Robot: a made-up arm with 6 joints.
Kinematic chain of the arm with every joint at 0, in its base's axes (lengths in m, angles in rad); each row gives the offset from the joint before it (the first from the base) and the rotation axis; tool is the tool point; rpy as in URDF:
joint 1: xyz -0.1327 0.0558 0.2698 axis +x
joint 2: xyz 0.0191 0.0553 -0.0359 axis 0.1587 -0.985 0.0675
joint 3: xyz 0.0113 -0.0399 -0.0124 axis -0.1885 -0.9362 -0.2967
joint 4: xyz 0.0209 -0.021 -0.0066 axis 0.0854 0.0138 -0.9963
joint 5: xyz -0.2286 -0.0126 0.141 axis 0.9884 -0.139 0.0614
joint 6: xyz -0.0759 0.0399 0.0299 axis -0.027 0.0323 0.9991
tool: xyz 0.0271 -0.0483 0.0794 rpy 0 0 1.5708
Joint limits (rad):
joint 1: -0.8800..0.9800
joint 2: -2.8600..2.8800
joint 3: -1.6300..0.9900
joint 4: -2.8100..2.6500
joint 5: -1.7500..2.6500
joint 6: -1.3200..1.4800
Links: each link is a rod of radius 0.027 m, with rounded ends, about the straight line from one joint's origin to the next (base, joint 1, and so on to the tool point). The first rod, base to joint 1, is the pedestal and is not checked.
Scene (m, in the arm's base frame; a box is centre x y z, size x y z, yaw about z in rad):
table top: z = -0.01
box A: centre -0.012 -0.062 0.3 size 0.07 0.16 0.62 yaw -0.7
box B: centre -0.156 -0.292 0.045 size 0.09 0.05 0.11 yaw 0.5
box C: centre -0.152 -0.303 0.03 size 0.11 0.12 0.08 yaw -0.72
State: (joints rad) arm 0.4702 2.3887 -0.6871 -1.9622 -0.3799 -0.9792
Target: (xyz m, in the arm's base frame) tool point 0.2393 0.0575 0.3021
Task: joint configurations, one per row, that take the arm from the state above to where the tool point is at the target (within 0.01 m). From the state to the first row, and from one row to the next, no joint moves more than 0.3 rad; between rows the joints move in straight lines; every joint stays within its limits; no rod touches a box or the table.
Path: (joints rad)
1: 0.3026 2.4708 -0.9235 -2.0971 -0.2845 -0.8358
2: 0.1350 2.5529 -1.1599 -2.2321 -0.1892 -0.6923
3: -0.0326 2.6350 -1.3963 -2.3670 -0.0938 -0.5489
4: -0.0683 2.3981 -1.4544 -2.5068 0.0433 -0.3309
5: -0.1040 2.1611 -1.5124 -2.6466 0.1804 -0.1129
6: -0.0858 1.9895 -1.5320 -2.6738 -0.0937 -0.0873
7: -0.0675 1.8180 -1.5516 -2.7011 -0.3678 -0.0617
8: -0.0492 1.6464 -1.5712 -2.7283 -0.6420 -0.0361
9: -0.0310 1.4748 -1.5908 -2.7555 -0.9161 -0.0104
10: -0.0127 1.3032 -1.6104 -2.7828 -1.1902 0.0152
11: 0.0056 1.1317 -1.6300 -2.8100 -1.4643 0.0408

